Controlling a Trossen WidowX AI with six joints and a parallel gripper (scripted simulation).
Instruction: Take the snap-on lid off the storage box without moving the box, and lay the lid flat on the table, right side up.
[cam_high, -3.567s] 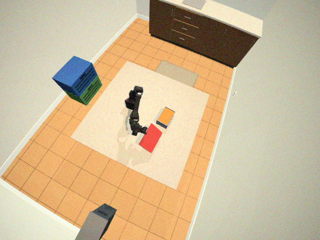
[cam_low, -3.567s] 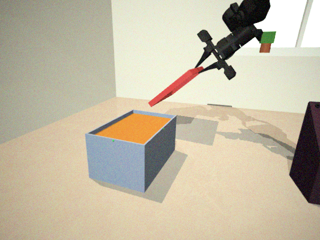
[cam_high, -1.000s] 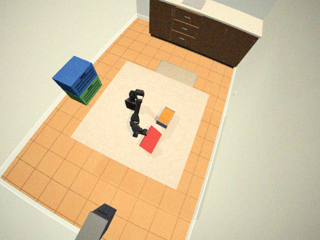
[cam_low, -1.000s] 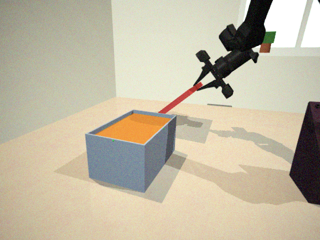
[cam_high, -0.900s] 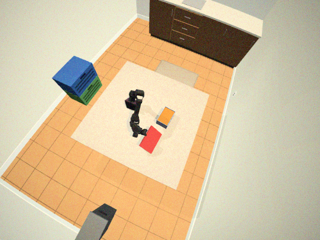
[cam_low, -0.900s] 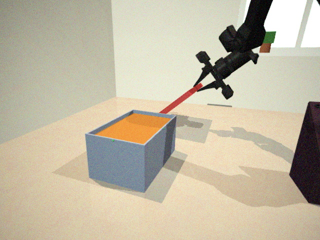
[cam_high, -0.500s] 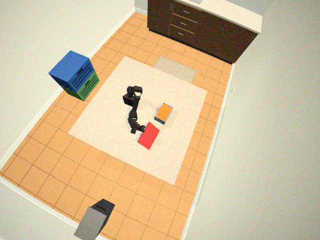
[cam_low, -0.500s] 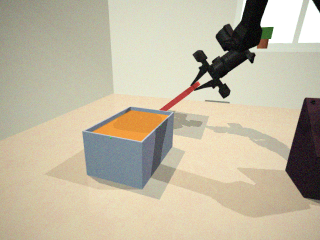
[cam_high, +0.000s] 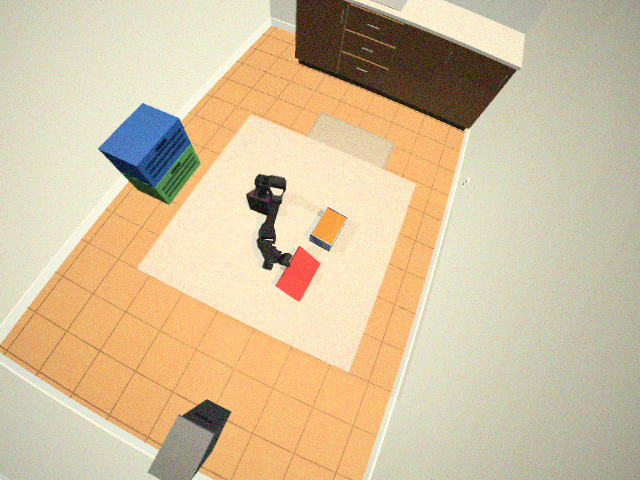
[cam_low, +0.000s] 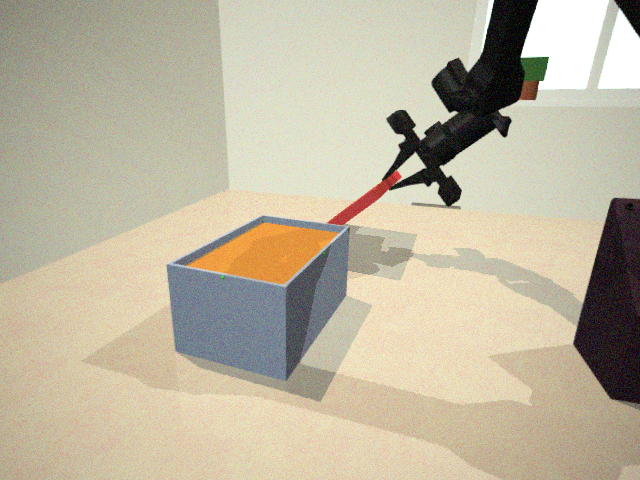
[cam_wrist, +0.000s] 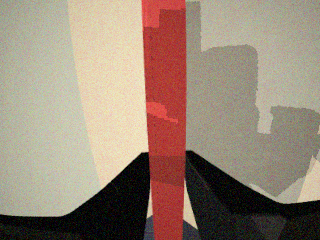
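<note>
The red lid lies 6 cm ahead of my gripper tip, 5 cm below it and 1 cm to the right of it. From my gripper tip the other things lie so: storage box (31 cm to the left, 15 cm ahead, 7 cm below).
</note>
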